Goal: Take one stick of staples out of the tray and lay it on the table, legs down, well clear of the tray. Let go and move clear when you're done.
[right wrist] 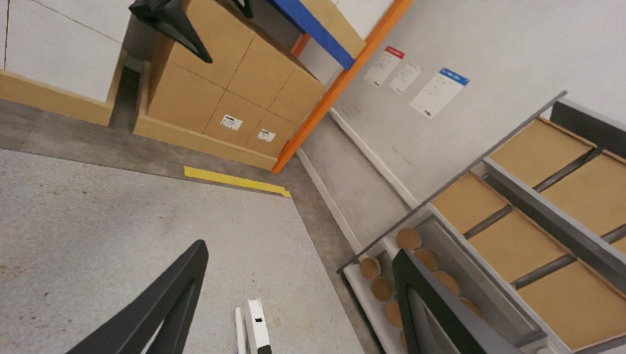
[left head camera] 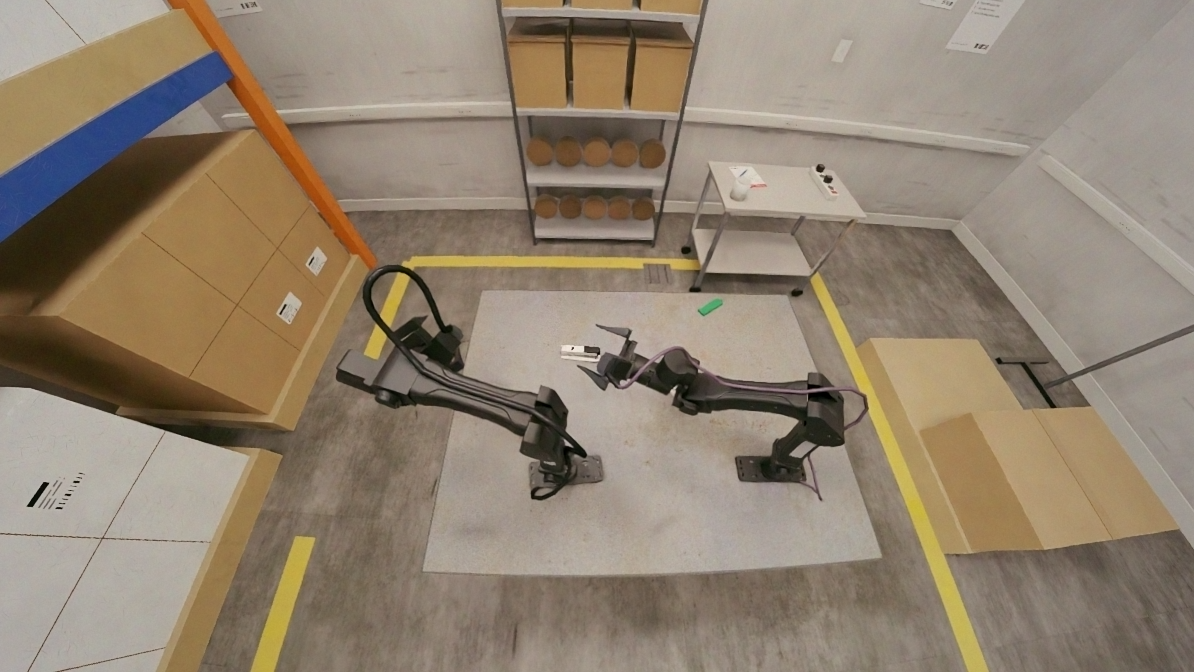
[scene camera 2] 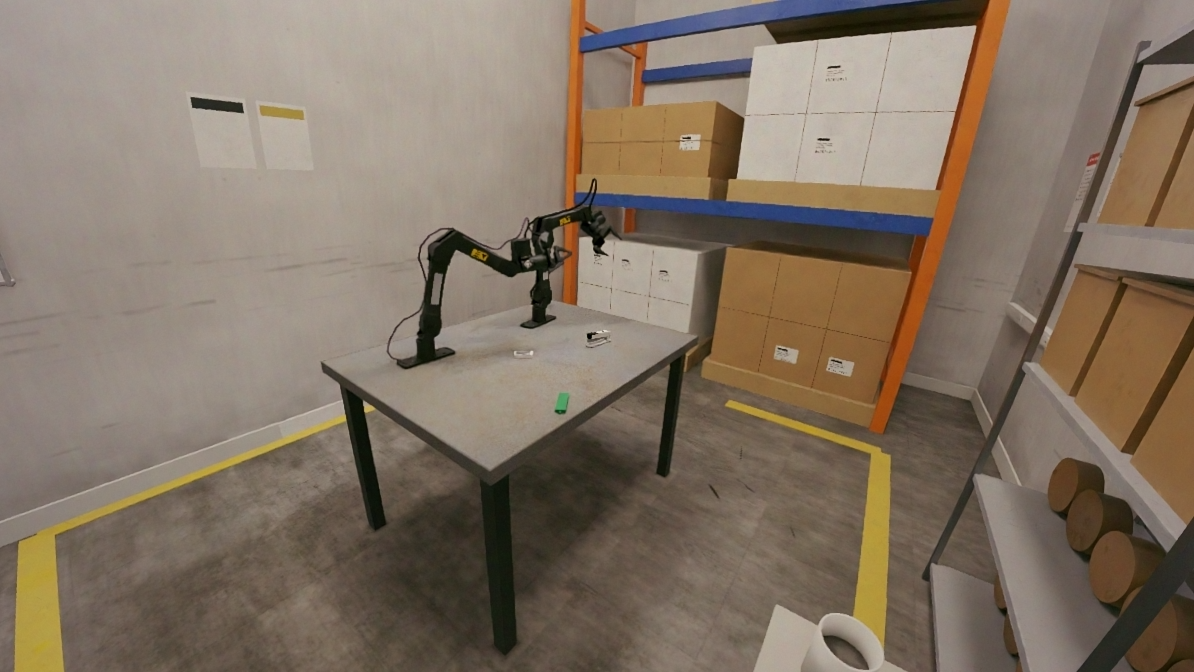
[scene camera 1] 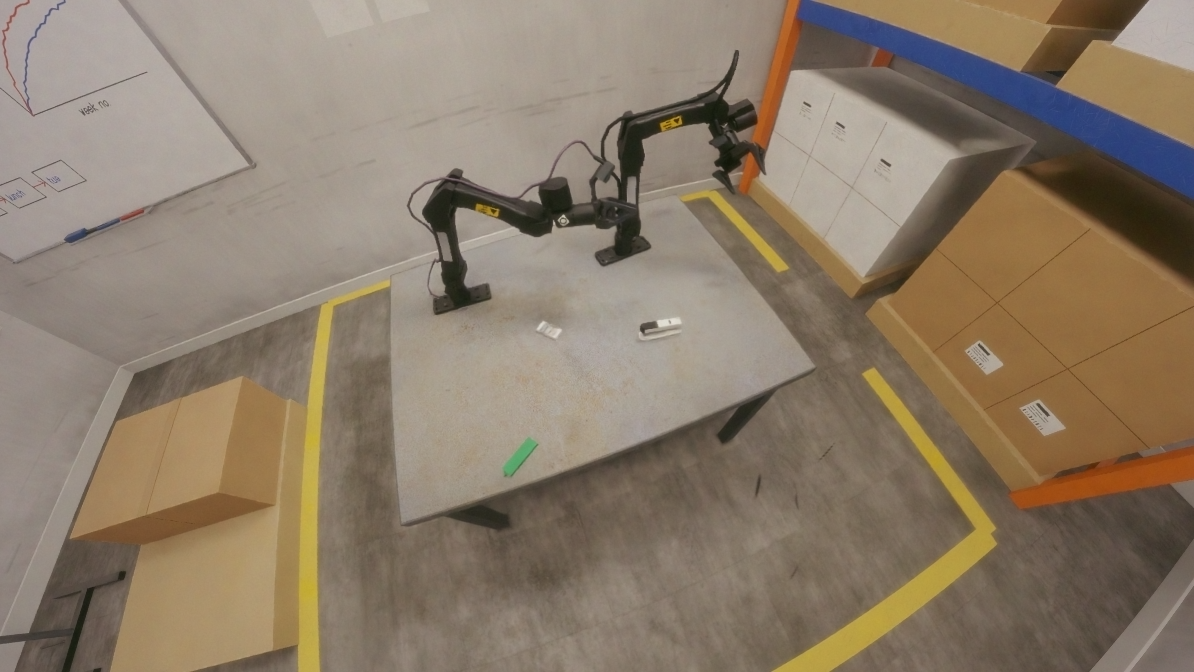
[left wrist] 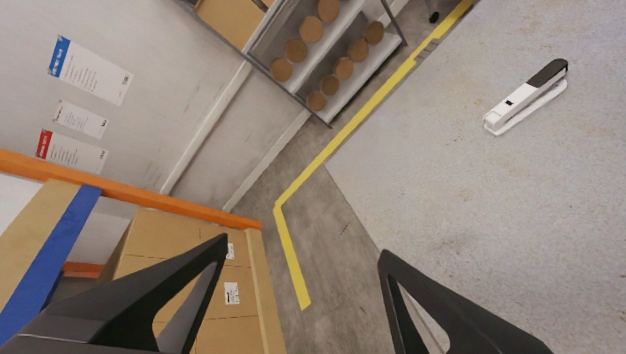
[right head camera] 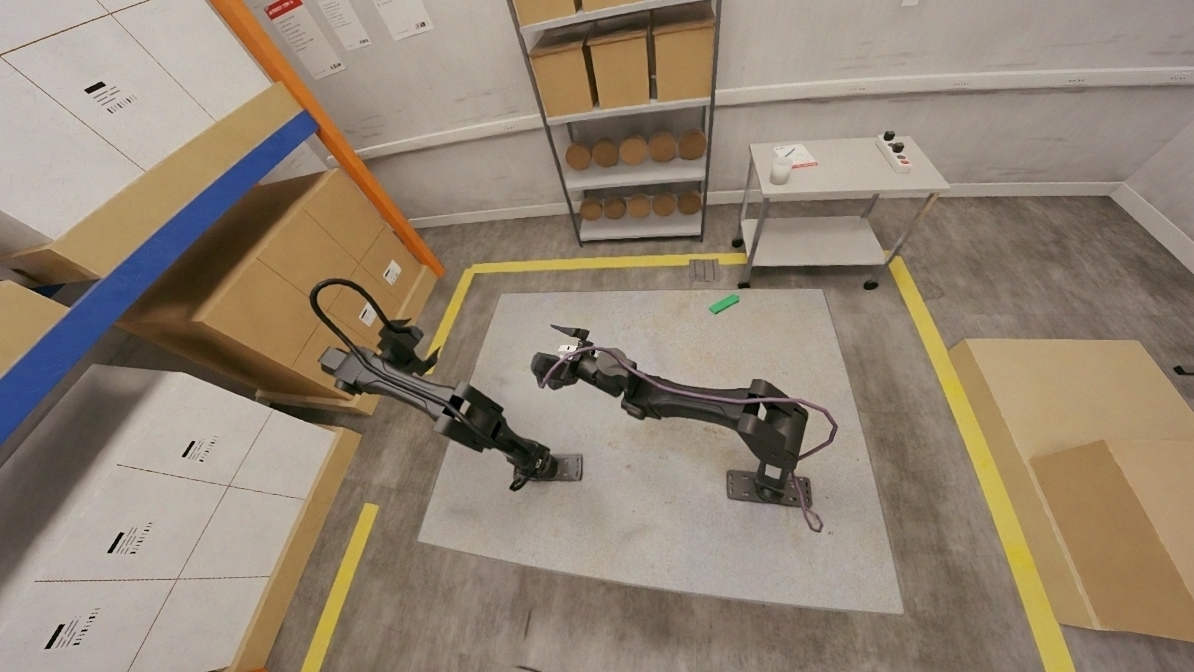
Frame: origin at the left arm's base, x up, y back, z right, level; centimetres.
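Seen in the pictures: left gripper, fingertip midpoint: (right wrist: 231, 39) (scene camera 2: 615, 248) (scene camera 1: 749, 184) (left wrist: 305, 249) (right head camera: 425, 333); right gripper, fingertip midpoint: (right wrist: 305, 250) (left head camera: 586, 345) (scene camera 2: 567, 257) (scene camera 1: 637, 209) (right head camera: 542, 344); left arm's base at its link origin: (left head camera: 565, 472) (scene camera 2: 538, 322) (scene camera 1: 623, 251) (right head camera: 547, 467); right arm's base at its link origin: (left head camera: 770, 469) (scene camera 2: 427, 358) (scene camera 1: 462, 299) (right head camera: 767, 488).
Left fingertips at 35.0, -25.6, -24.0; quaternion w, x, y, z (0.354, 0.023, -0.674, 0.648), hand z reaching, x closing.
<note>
Offsets run from my left fingertips to a thing's top centre, as dx, dy, dz. Level surfaces: height alone.
A small whitish tray (scene camera 1: 555, 334) (scene camera 2: 518, 355) lies on the grey table {dx -34.9} (scene camera 1: 467, 400) (scene camera 2: 417, 400). Pale shapes show in it, too small to tell as single staple sticks. The tray does not show in either head view, where the right arm may cover it. My right gripper (left head camera: 589, 348) (right wrist: 305, 250) is open and empty, raised above the table to one side of the tray, near a stapler in the left head view. My left gripper (left head camera: 441, 340) (scene camera 1: 746, 179) (left wrist: 305, 249) is open and empty, held high past the table's side edge, far from the tray.
A white and black stapler {-29.3, -10.4, +31.4} (left head camera: 576, 351) (scene camera 1: 661, 327) (scene camera 2: 598, 337) (left wrist: 525, 95) (right wrist: 257, 325) lies on the table, apart from the tray. A green block-like object {-34.0, -26.2, +82.1} (left head camera: 710, 307) (right head camera: 724, 303) (scene camera 1: 519, 457) (scene camera 2: 562, 403) lies near the table edge opposite the arm bases.
</note>
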